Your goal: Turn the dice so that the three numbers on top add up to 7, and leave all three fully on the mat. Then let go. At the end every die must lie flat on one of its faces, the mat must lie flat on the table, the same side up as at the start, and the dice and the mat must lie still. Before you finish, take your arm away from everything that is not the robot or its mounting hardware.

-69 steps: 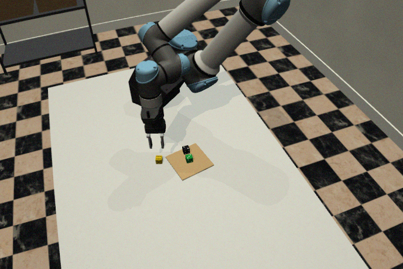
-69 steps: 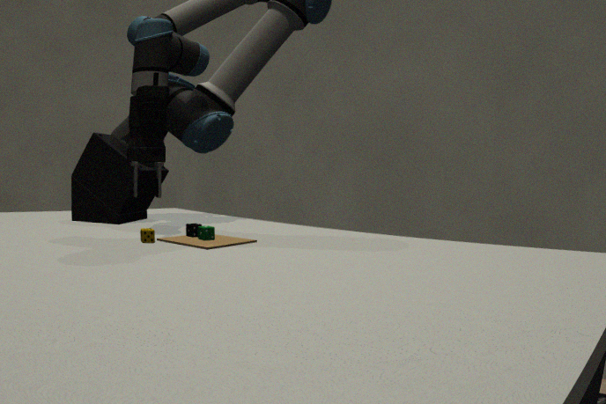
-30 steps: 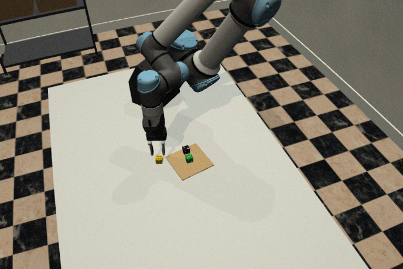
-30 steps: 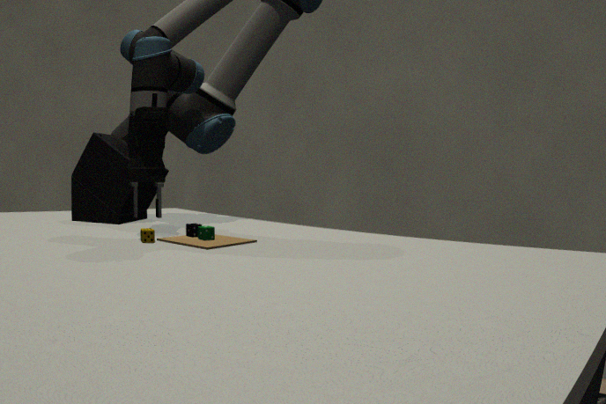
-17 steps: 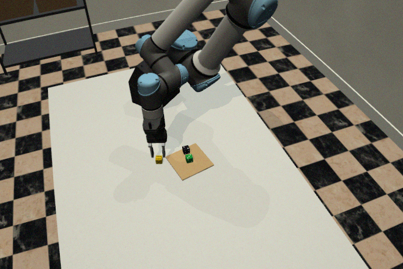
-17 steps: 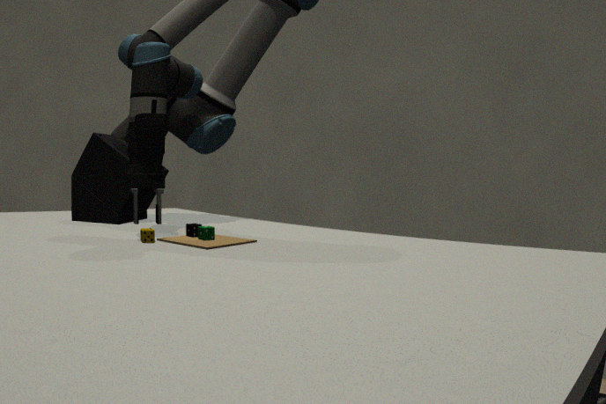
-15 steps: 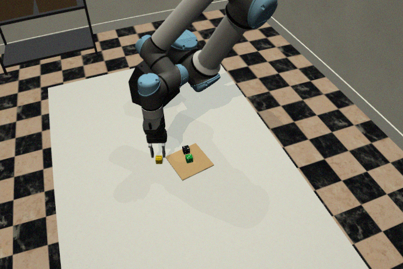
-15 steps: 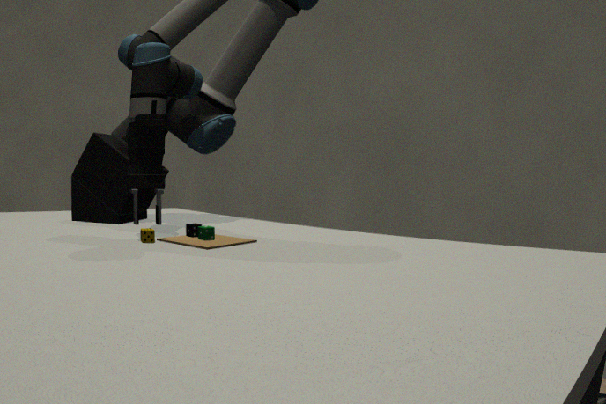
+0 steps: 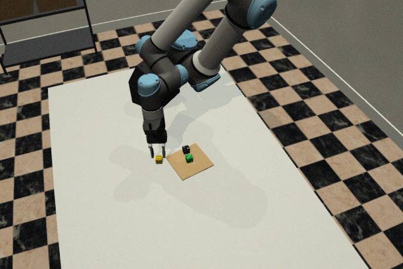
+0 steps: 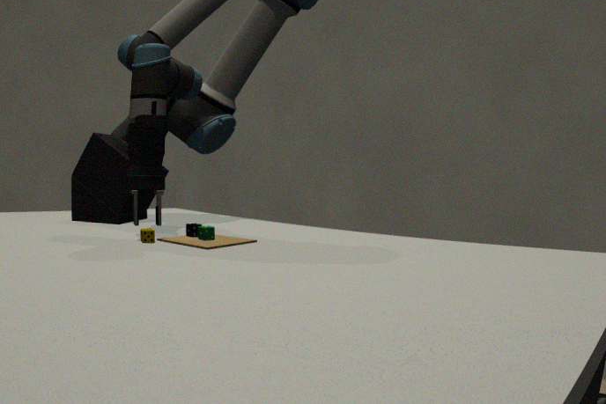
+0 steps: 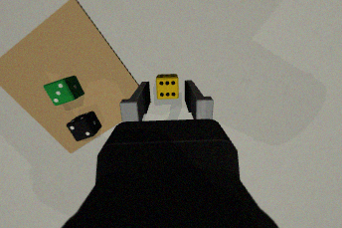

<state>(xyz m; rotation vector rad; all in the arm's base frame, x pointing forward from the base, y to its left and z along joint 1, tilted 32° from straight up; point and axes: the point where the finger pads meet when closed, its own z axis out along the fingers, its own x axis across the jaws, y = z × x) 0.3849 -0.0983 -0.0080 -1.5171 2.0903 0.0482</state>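
The yellow die is 4 cm below my hand. Round my hand: black die: 2 cm behind, 11 cm to the left, 3 cm below; tan mat: 3 cm ahead, 11 cm to the left, 5 cm below; green die: 3 cm ahead, 11 cm to the left, 3 cm below.
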